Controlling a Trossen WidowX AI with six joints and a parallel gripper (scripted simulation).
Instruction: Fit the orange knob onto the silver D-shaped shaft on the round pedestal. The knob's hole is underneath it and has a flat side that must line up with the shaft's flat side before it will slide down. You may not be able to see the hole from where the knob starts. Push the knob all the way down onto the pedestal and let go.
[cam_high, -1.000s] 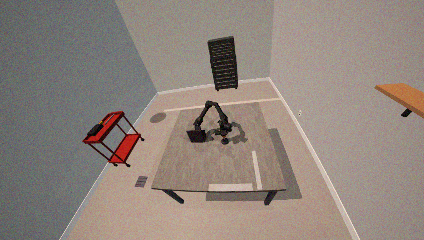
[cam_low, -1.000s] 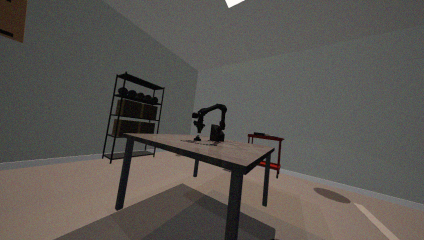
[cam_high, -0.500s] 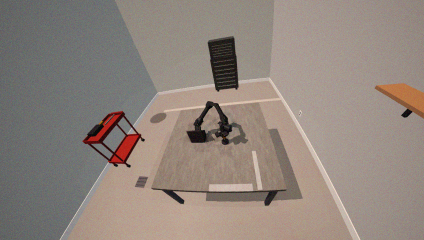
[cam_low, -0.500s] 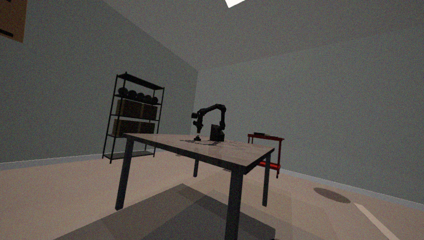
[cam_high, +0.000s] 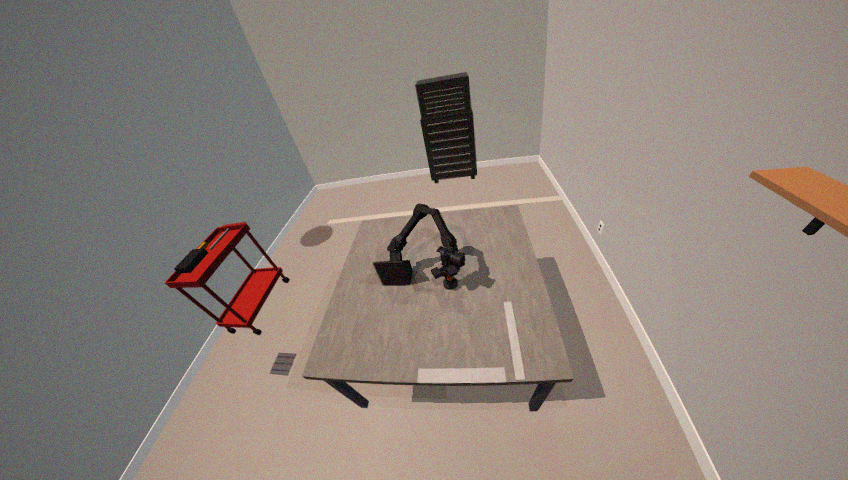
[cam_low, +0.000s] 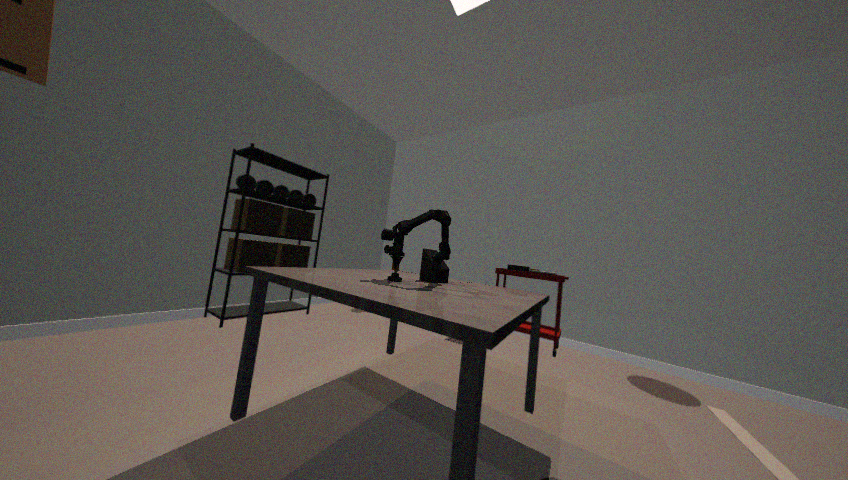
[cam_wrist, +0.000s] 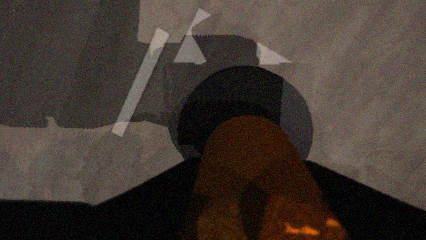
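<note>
The dark round pedestal is 40 mm below my gripper tip. Round my gripper tip: orange knob (30 mm above).
</note>
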